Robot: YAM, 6 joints.
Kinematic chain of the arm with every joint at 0, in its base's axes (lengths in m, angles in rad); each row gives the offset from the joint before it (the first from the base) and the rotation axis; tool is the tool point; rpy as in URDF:
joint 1: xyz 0 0 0.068 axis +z
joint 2: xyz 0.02 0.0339 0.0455 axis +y
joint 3: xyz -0.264 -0.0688 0 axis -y
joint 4: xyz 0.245 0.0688 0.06 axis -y
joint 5: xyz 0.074 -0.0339 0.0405 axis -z
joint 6: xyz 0.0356 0 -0.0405 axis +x
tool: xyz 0 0 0 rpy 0 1.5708 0
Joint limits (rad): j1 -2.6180..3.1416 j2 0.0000..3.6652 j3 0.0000..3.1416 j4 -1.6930..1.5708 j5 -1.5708..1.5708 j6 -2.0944..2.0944
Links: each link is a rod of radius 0.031 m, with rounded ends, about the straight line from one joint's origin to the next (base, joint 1, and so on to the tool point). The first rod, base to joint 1, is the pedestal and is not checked.
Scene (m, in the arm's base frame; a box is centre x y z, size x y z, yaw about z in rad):
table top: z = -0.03
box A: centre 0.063 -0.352 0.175 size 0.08 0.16 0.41 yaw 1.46
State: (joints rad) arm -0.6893 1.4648 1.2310 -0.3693 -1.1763 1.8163
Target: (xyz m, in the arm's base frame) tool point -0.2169 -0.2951 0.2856
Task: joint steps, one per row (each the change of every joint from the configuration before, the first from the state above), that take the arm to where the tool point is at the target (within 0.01 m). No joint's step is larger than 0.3 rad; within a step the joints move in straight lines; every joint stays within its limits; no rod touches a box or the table.
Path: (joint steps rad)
1: -0.1946 0.0302 0.2701 -0.0383 0.0610 -0.1419
2: -0.1947 0.0303 0.2701 -0.0384 0.0610 -0.1418
3: -0.1946 0.0302 0.2701 -0.0383 0.0610 -0.1419
4: -0.1947 0.0303 0.2701 -0.0383 0.0610 -0.1418
5: -0.2056 0.0197 -0.2545 0.0511 -0.0365 0.1418
6: -0.2056 0.0197 -0.2545 0.0511 -0.0365 0.1419
7: -0.2057 0.0197 -0.2545 0.0511 -0.0364 0.1418
8: -0.2056 0.0197 -0.2546 0.0512 -0.0365 0.1419

